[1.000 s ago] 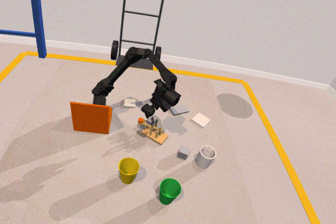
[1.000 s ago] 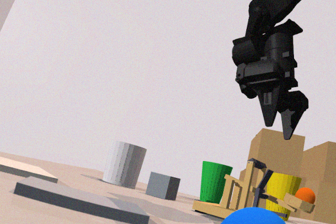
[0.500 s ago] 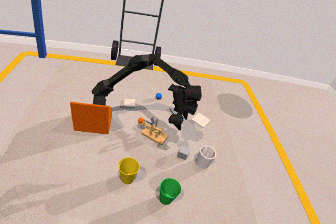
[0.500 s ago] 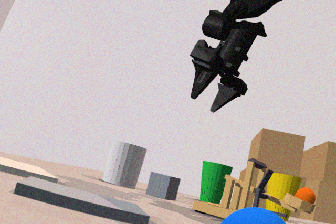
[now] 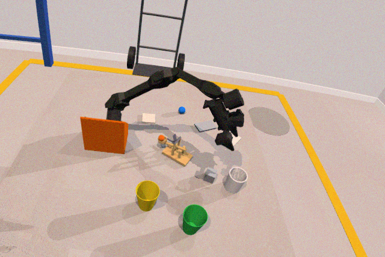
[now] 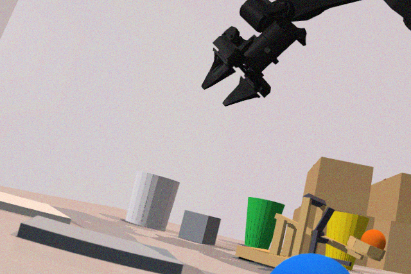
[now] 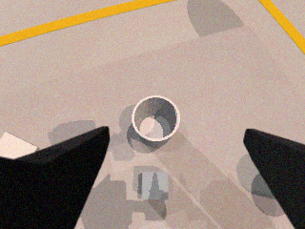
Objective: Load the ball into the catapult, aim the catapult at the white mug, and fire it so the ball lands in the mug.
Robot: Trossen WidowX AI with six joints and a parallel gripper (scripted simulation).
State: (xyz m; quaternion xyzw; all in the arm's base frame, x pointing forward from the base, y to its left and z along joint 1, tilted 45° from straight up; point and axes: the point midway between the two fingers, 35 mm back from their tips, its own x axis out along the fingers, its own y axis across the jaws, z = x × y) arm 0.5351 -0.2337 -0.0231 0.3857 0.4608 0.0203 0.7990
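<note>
Now: the orange ball 300 mm behind my gripper tip, 220 mm below it and 200 mm to the left of it. Also, from my gripper tip: grey cube (260 mm below, 40 mm behind, 20 mm to the left); white mug (250 mm below, 70 mm ahead, 20 mm to the right); wooden catapult (230 mm below, 230 mm behind, 180 mm to the left).
</note>
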